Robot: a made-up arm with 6 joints.
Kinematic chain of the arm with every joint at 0, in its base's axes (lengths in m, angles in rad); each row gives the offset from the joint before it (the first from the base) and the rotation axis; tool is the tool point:
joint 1: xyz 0 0 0.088 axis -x
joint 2: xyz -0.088 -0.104 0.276 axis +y
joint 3: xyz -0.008 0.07 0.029 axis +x
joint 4: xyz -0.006 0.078 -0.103 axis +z
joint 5: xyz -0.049 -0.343 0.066 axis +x
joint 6: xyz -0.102 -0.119 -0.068 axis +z
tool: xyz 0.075 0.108 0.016
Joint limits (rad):
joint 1: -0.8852..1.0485
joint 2: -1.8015..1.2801
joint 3: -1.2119..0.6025
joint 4: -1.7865..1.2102
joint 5: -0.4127..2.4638
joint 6: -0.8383..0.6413
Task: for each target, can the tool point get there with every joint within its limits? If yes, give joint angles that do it. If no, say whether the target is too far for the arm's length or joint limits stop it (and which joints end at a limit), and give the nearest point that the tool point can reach.
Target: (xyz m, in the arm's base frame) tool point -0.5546 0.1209 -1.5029
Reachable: no: too far | nearest point -0.2330 0.1195 -0.1676 | short by 1.373 m
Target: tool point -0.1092 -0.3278 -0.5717
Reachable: no: joint limits stop it (at a limit: joint 1, joint 2, joint 6) | nearest point -0.1062 -0.2545 -0.1688 | short by 0.410 m
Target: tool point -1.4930 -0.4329 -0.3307
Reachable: no: too far | nearest point -0.5389 -0.2336 0.1339 | short by 1.080 m
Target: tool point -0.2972 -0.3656 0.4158
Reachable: yes | joints -0.4012 0.8116 -0.1868 -0.6527 0.5123 -0.1992
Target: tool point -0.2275 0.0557 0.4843
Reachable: yes | joints 0.6670 -1.3752 -0.9486 0.3405 1.9277 -0.4070
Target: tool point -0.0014 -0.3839 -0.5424
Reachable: no: joint limits stop it (at a limit: joint 1, joint 2, joint 6) | nearest point -0.0546 -0.2842 -0.1589 | short by 0.400 m
